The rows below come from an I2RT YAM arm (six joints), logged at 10 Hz.
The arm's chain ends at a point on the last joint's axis. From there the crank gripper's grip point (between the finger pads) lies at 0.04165 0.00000 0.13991 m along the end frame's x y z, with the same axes.
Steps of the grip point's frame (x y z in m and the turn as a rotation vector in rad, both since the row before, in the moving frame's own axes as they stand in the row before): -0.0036, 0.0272, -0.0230, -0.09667, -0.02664, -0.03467; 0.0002, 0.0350, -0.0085, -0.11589, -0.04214, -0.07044; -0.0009, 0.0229, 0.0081, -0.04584, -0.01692, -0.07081; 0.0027, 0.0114, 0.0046, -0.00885, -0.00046, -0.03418
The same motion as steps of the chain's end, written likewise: -0.0001, 0.0150, -0.0235, -0.09667, -0.02664, -0.03467; 0.0056, 0.0215, -0.0094, -0.11589, -0.04214, -0.07044; 0.0013, 0.0193, 0.0075, -0.04584, -0.01692, -0.07081; 0.0028, 0.0116, 0.0046, -0.00885, -0.00046, -0.03418
